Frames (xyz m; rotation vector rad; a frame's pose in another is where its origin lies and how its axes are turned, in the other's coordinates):
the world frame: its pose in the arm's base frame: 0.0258 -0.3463 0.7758 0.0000 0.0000 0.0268
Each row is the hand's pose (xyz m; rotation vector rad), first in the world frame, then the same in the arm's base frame.
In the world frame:
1: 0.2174 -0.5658 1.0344 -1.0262 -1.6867 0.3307
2: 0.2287 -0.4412 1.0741 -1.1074 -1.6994 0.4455
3: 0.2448 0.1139 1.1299 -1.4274 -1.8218 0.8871
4: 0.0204 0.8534 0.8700 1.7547 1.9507 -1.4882
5: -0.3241 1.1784 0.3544 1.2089 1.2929 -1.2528
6: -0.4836 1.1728 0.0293 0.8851 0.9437 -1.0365
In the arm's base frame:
1: 0.2583 -0.9061 1.8102 -1.0043 -1.7017 0.3481
2: 0.2662 -0.7812 1.8499 -1.0857 -1.7160 0.4624
3: 0.2675 -0.2259 1.9057 -1.4060 -1.8449 0.9005
4: 0.0233 0.5073 1.6458 1.7216 1.9662 -1.4797
5: -0.3298 0.8230 1.1302 1.1879 1.3050 -1.2336
6: -0.4891 0.8131 0.8051 0.8703 0.9532 -1.0136

